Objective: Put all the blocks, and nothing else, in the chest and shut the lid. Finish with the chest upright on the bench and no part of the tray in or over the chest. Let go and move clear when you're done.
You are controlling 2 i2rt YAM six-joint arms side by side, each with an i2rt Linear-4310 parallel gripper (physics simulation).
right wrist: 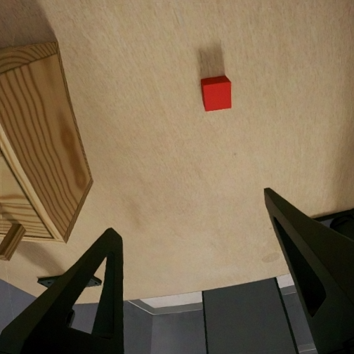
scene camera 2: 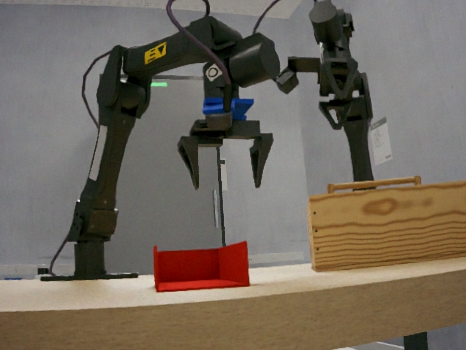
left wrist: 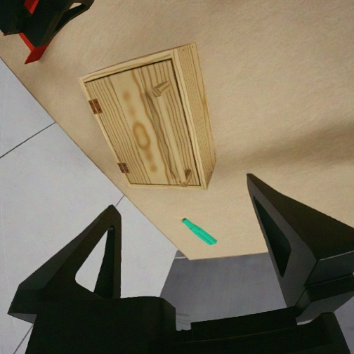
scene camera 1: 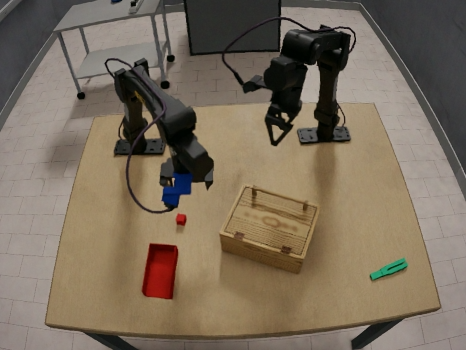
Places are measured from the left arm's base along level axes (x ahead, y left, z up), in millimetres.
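Pixels of known places: left gripper, fingertip midpoint: (scene camera 2: 339, 114) (scene camera 1: 277, 137); right gripper, fingertip midpoint: (scene camera 2: 228, 188); left arm's base, origin of the base link: (scene camera 1: 324, 135); right arm's base, origin of the base link: (scene camera 2: 90, 279) (scene camera 1: 139, 147).
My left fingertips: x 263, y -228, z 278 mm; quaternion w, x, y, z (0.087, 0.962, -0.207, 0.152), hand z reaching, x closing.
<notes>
For each thing: its middle in the pictures, then the offset to it from my left fingertips. Level surfaces: height alone.
- red block, body centre: (scene camera 1: 181, 219) dx +54, dy -286, dz -265 mm
- wooden chest, body centre: (scene camera 2: 385, 217) (scene camera 1: 271, 225) dx +132, dy -25, dz -209 mm
- red tray, body centre: (scene camera 2: 193, 266) (scene camera 1: 160, 270) dx +228, dy -346, dz -258 mm
- green clothespin-like piece, body centre: (scene camera 1: 389, 269) dx +298, dy +320, dz -272 mm
- bench, its level: dz -278 mm
A red block (scene camera 1: 181, 219) (right wrist: 217, 93) lies on the bench between the tray and the right arm. The wooden chest (scene camera 1: 270, 225) (scene camera 2: 385, 230) (left wrist: 145, 125) (right wrist: 45, 125) stands upright with its handled lid down; its inside is hidden. The red tray (scene camera 1: 160, 272) (scene camera 2: 202, 267) lies apart from the chest; it looks empty in scene camera 1. My right gripper (scene camera 1: 187, 186) (scene camera 2: 227, 187) (right wrist: 184, 216) is open and empty, pointing down above the bench near the red block. My left gripper (scene camera 1: 277, 135) (scene camera 2: 338, 114) (left wrist: 178, 195) is open and empty, raised on the robot's side of the chest.
A green clothespin-like piece (scene camera 1: 389, 269) (left wrist: 200, 231) lies near the bench's right front corner in scene camera 1. The bench (scene camera 1: 345, 295) has an edge close beyond it. A grey wheeled cart (scene camera 1: 65, 22) stands on the floor behind the bench.
</notes>
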